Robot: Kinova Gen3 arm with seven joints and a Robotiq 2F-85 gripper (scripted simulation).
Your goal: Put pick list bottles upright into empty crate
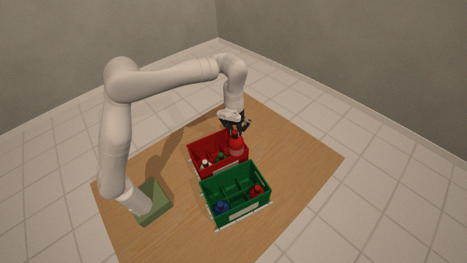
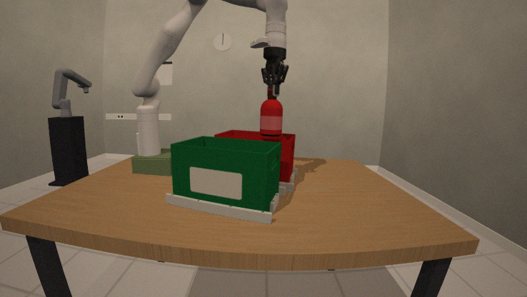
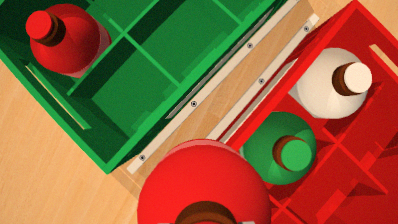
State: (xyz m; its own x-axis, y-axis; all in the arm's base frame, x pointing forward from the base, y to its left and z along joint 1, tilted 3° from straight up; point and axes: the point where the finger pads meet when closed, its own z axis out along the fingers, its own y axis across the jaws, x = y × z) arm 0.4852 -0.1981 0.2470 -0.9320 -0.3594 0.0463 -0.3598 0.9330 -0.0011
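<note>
My gripper is now 7 cm above the red-label bottle. Also, from my hand: red crate (25 cm below, 11 cm to the left, 3 cm behind); then green-label bottle (25 cm below, 6 cm to the left, 5 cm behind); then white-labelled bottle (25 cm below, 13 cm behind, 10 cm to the left).
</note>
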